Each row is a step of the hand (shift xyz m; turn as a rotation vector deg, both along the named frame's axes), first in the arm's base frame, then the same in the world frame.
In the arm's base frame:
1: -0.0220 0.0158 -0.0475 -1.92 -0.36 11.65
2: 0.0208 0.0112 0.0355 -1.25 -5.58 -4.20
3: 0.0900 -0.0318 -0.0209 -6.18 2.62 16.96
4: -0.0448 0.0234 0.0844 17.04 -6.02 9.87
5: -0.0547 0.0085 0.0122 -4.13 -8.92 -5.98
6: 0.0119 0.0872 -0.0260 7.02 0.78 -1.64
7: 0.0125 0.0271 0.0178 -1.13 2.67 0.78
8: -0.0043 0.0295 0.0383 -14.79 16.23 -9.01
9: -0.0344 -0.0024 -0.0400 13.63 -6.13 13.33
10: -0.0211 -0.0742 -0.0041 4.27 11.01 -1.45
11: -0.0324 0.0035 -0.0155 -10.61 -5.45 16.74
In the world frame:
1: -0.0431 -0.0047 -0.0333 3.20 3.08 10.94
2: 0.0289 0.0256 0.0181 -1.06 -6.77 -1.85
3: 0.0787 -0.0200 -0.0544 0.78 6.80 16.91
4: -0.0114 0.0409 0.0887 20.52 0.68 1.52
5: -0.0447 0.0019 0.0348 -3.23 -10.97 -1.31
6: -0.0273 0.0747 -0.0457 5.13 1.46 -4.92
7: 0.0096 0.0332 0.0037 -1.48 2.53 0.66
8: 0.0028 0.0390 0.0288 -21.40 9.49 -3.94
9: -0.0451 -0.0214 -0.0172 19.04 1.08 6.12
10: 0.0031 -0.0741 0.0217 -0.32 10.53 -5.53
11: -0.0352 -0.0076 0.0015 -0.62 -1.57 20.49

